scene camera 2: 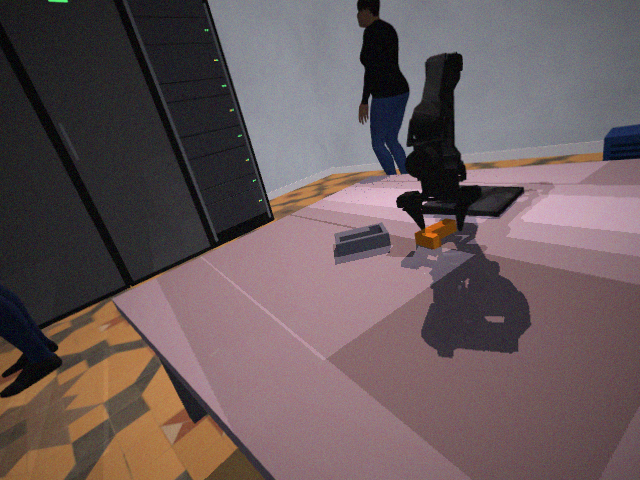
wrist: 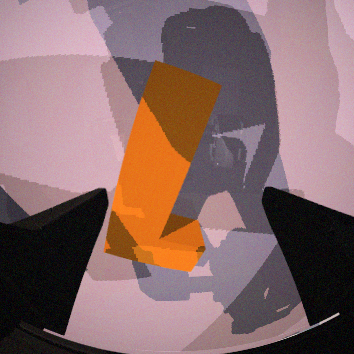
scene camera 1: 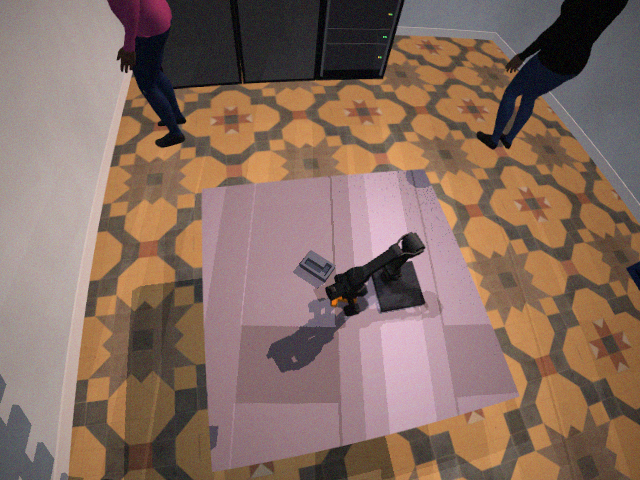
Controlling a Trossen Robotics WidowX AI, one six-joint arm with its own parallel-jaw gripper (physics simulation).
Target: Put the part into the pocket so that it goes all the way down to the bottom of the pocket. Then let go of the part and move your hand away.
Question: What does the orange L-shaped part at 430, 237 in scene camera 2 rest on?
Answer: The table.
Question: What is the gripper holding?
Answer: Nothing.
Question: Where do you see an orange L-shaped part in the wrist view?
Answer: At 175, 105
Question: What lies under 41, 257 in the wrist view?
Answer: The gripper.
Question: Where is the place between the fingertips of the gripper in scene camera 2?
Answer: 441, 230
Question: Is the gripper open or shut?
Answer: Open.
